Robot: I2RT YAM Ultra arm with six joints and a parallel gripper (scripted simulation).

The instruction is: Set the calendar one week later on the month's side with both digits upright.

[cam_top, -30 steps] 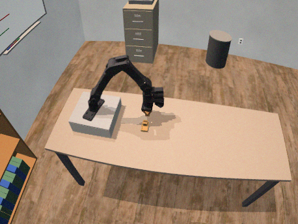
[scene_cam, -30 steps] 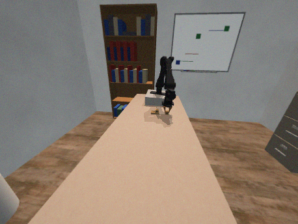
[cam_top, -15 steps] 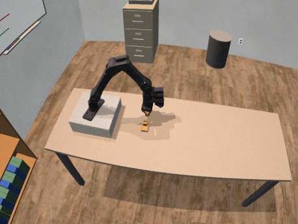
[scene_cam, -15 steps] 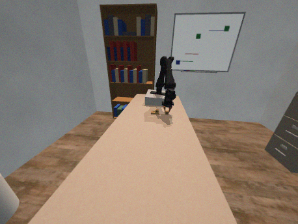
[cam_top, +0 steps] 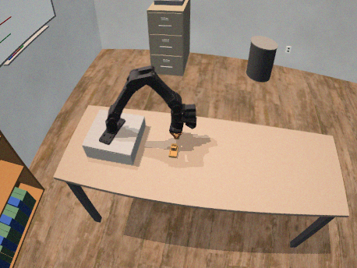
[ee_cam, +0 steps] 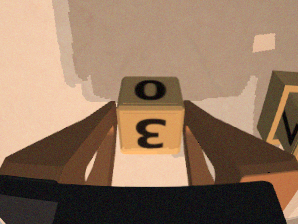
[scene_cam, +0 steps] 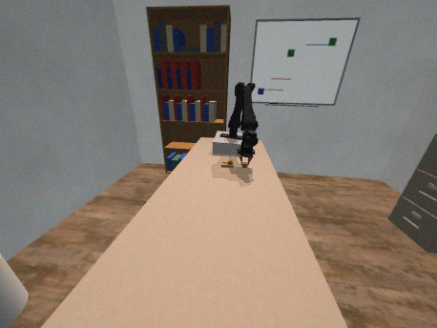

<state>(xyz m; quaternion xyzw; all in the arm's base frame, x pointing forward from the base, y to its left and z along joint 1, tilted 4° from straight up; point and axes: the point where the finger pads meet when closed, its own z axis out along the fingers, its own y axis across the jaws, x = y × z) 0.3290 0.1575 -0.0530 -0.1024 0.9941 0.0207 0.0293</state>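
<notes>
My gripper is now right at the wooden digit cube. From my hand the other things lie so: calendar tray (20 mm ahead, 110 mm to the right, 10 mm below).
</notes>
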